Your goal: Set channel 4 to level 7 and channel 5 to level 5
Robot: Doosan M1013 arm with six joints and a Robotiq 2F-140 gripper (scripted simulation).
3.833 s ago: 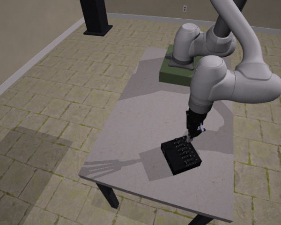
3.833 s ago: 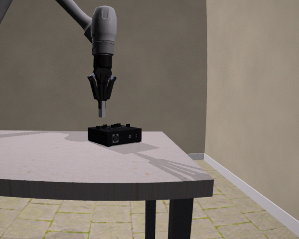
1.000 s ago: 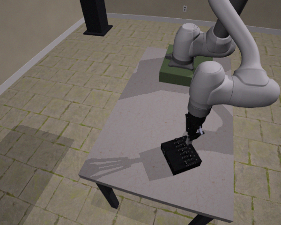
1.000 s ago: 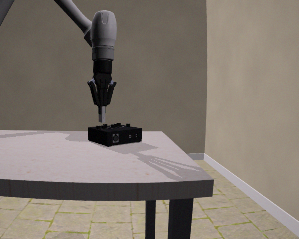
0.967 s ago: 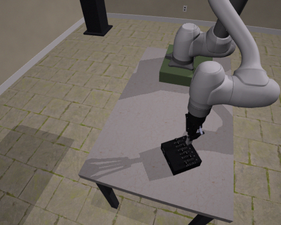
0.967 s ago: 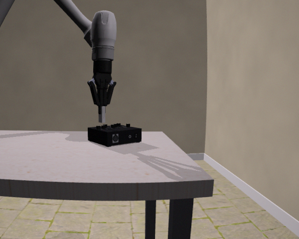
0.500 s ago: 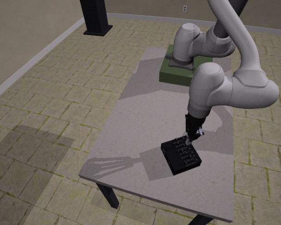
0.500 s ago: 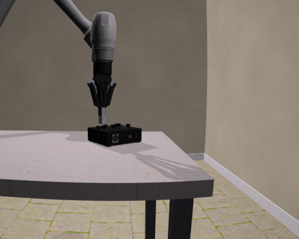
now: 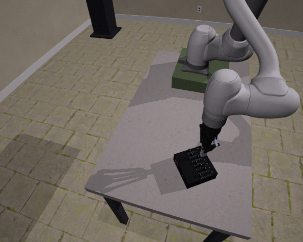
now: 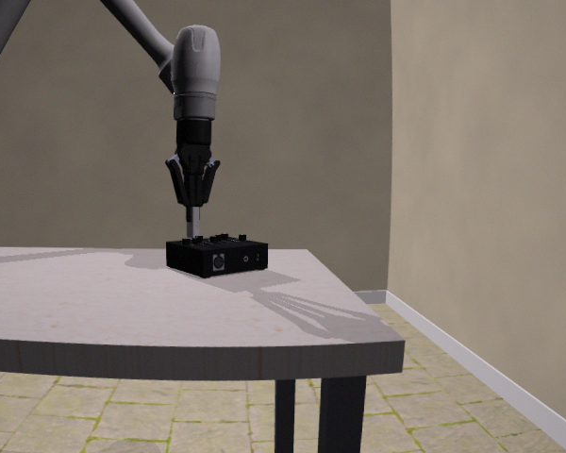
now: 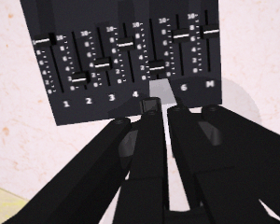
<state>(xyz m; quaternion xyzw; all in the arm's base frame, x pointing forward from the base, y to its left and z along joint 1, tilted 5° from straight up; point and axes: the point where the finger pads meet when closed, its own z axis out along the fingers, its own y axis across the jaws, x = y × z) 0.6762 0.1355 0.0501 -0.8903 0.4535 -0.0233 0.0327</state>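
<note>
The channel 5 fader cap is 3 cm below my hand, 2 cm to the right of it and 1 cm ahead of it. Also, from my hand: channel 6 fader cap: 5 cm to the right, 3 cm below, 1 cm ahead; channel 4 fader cap: 5 cm ahead, 3 cm below, 2 cm to the right; channel 3 fader cap: 6 cm ahead, 3 cm below.
</note>
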